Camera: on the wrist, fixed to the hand. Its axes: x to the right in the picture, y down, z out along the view.
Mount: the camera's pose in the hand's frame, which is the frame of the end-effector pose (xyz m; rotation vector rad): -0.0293 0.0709 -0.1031 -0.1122 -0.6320 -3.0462
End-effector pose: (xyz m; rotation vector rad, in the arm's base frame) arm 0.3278 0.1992 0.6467 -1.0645 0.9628 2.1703
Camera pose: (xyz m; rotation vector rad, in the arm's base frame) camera 0.3393 0.0713 0.6518 -0.4236 -0.9774 -0.3297
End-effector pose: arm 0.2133 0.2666 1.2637 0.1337 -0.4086 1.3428
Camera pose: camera 0.1618 0.2896 1.1482 0.6605 -0.2792 -1.7672
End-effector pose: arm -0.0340 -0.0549 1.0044 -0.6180 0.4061 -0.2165
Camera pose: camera -0.0993 -0.0425 0.8944 0.7652 1.4414 2.5411
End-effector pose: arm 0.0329 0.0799 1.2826 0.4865 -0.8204 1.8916
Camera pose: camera -0.0159 0.1152 1.1691 1.0521 0.1414 -1.1566
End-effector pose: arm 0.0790 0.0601 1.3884 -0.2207 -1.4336 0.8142
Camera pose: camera 0.1512 0.1270 1.3058 1.8453 -0.7007 -1.8068
